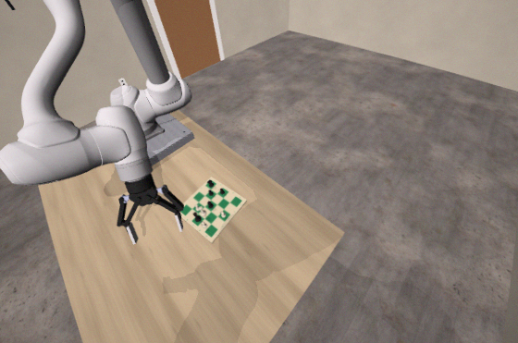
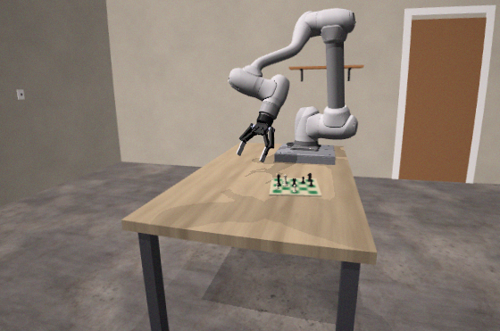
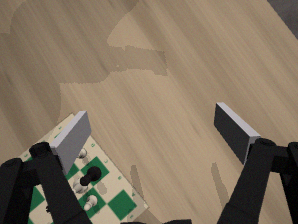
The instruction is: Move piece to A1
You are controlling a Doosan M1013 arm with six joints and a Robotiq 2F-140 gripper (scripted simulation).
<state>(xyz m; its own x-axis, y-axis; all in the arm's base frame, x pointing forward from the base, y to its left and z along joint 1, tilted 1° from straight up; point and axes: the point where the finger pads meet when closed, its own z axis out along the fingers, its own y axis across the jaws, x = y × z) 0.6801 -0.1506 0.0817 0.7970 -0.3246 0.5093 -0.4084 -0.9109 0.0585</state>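
Right now my hand is 20 cm to the right of the green-and-cream chessboard, 14 cm above it and 4 cm past it. The rest, counted from my hand: tall white piece (16 cm to the left, 11 cm below, 4 cm behind).
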